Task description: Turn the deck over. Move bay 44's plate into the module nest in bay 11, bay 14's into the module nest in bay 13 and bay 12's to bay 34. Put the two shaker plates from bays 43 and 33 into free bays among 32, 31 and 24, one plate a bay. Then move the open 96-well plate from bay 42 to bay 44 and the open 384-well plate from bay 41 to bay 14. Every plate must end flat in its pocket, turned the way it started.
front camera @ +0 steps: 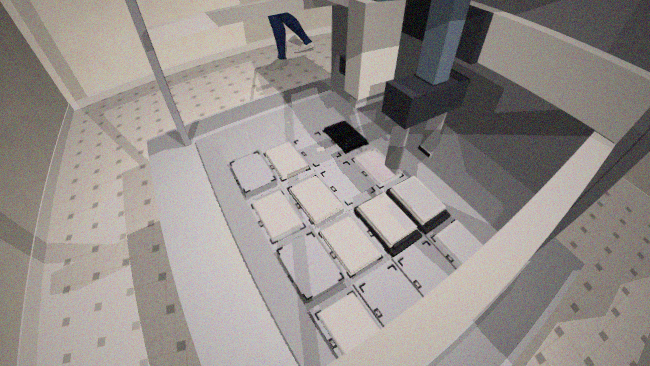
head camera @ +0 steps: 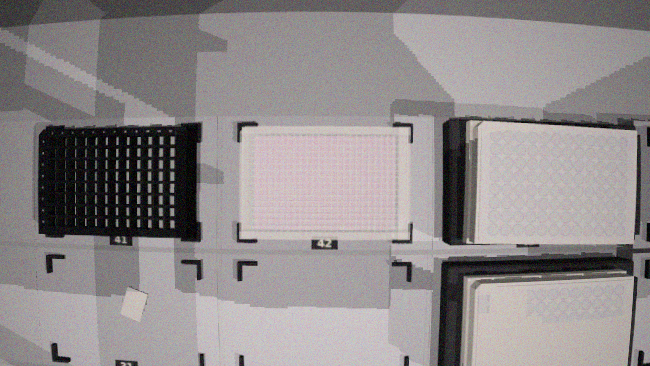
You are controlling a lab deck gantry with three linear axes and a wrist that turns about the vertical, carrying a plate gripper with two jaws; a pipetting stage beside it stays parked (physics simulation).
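Places are measured from the robot's base along level axes (x up, y ahead, z left), in metres.
Pixels of known places: gripper, between the fingertips: (front camera: 408, 160); robot's base, origin of its link: (front camera: 232, 167).
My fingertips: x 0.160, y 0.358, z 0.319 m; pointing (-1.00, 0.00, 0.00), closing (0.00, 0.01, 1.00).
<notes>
Ahead of a thing's pixels: the offset from my fingertips to its top centre. "*": to the spot under its first point.
The gripper (front camera: 409, 159) hangs open and empty above the back right rows. A black gridded plate @[dz +0.045, dx -0.145, dy -0.294 m] (front camera: 345, 136) (head camera: 117, 182) lies in bay 41. A pink plate with a fine grid @[dz +0.045, dx -0.145, dy -0.130 m] (front camera: 376, 166) (head camera: 324, 182) lies flat in bay 42. Pale plates sit on black shakers in bay 43 @[* dz +0.044, dx -0.123, dy +0.036 m] (front camera: 419, 197) (head camera: 557, 185) and bay 33 @[* dz -0.066, dx -0.123, dy +0.037 m] (front camera: 387, 217) (head camera: 545, 330). In the front view, pale plates lie in bay 44 @[* dz +0.035, dx -0.131, dy +0.182 m] (front camera: 457, 242), bay 12 @[* dz -0.278, dx -0.145, dy -0.121 m] (front camera: 277, 215) and bay 14 @[* dz -0.276, dx -0.131, dy +0.180 m] (front camera: 348, 320). The nests in bay 11 @[dz -0.276, dx -0.138, dy -0.294 m] (front camera: 253, 171) and bay 13 @[dz -0.277, dx -0.138, dy +0.033 m] (front camera: 311, 265) hold no plate.
Other pale plates stand in bay 21 @[* dz -0.170, dx -0.145, dy -0.286 m] (front camera: 286, 159), bay 22 @[* dz -0.170, dx -0.142, dy -0.114 m] (front camera: 316, 198) and bay 23 @[* dz -0.170, dx -0.145, dy +0.040 m] (front camera: 351, 244). A small white piece @[dz -0.054, dx -0.159, dy -0.284 m] (front camera: 320, 149) (head camera: 134, 304) lies in bay 31. A pale rail (front camera: 480, 280) crosses the front right. A white column (front camera: 377, 55) stands behind the gripper.
</notes>
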